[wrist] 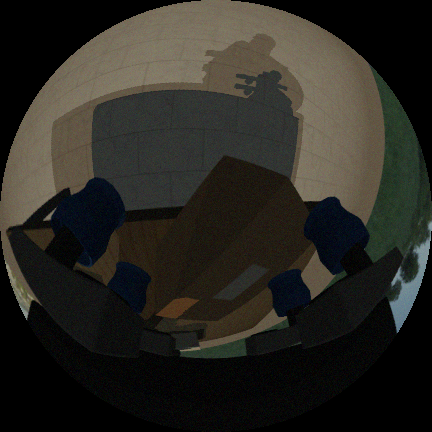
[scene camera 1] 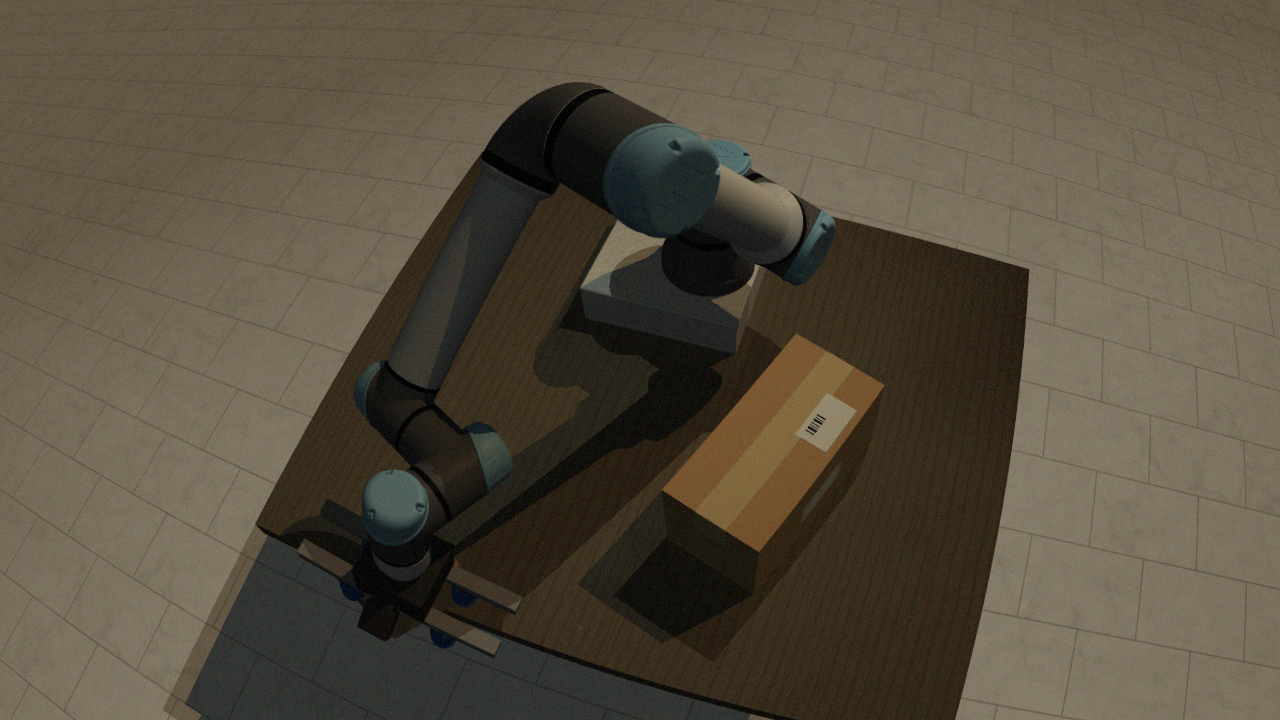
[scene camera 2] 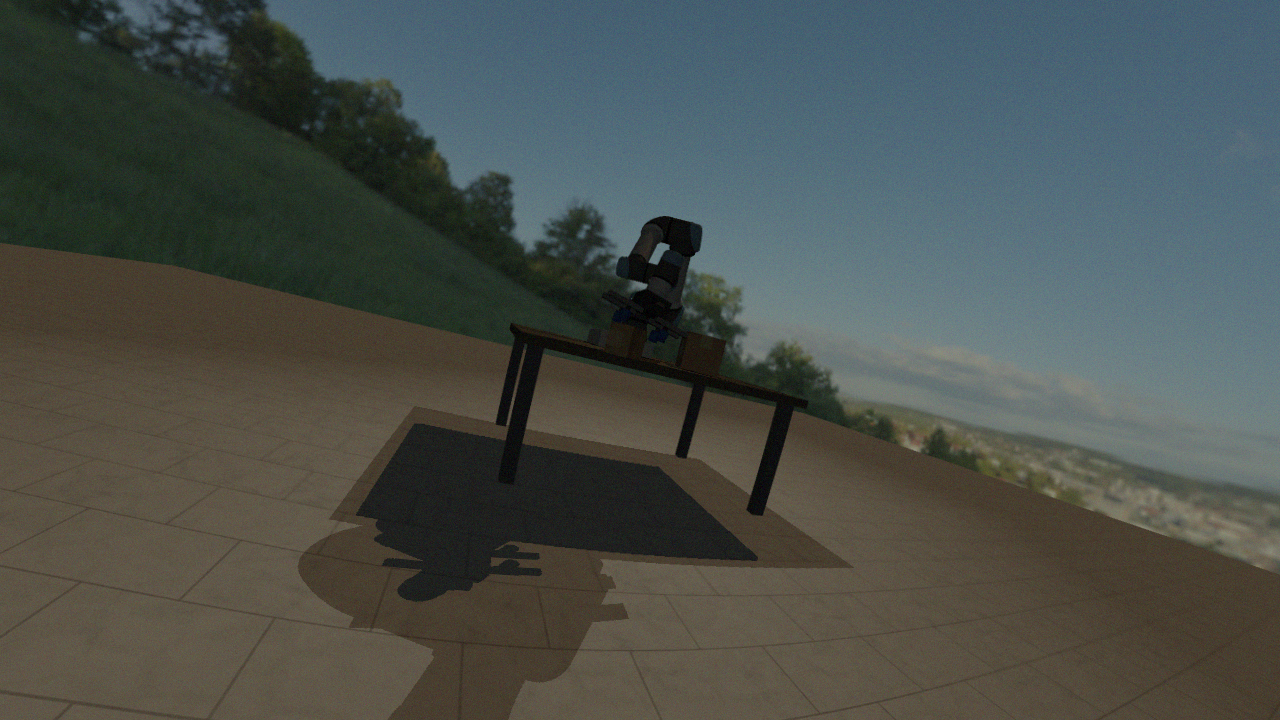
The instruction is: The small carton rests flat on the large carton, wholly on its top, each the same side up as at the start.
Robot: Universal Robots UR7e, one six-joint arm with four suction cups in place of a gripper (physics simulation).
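Frame: origin at the arm's base, x right, y back, z down, level; millimetres.
Seen in the pictures: hand at its tool point: (wrist: 214,258) (scene camera 2: 637,330); arm's base at its link origin: (scene camera 1: 708,261).
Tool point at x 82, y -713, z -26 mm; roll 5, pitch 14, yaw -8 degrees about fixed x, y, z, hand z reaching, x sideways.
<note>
Offsets run from my tool point to a thing's top centre. Level surfaces: height alone.
The large carton @(dy +417, dx -339, dz -58 mm) (scene camera 1: 772,445) (scene camera 2: 700,352), tan with a paler tape strip and a barcode label, lies flat on the right half of the dark wooden table @(dz +91 mm) (scene camera 1: 935,349) (scene camera 2: 749,387). The small carton @(dy +24, dx +24, dz -8 mm) (wrist: 241,201) (scene camera 2: 625,339) sits at the table's front left corner, in shadow, and fills the middle of the wrist view with its grey label up. My gripper (scene camera 1: 400,596) (scene camera 2: 640,313) (wrist: 209,257), with four blue suction cups, hangs low right over the small carton and hides it in scene camera 1. I cannot tell whether the cups touch it. Nothing is held.
The arm's grey base block (scene camera 1: 656,310) stands at the back middle of the table, with the arm reaching forward along the left side. The table edge lies just beyond the small carton, with tiled floor (scene camera 1: 276,193) below.
</note>
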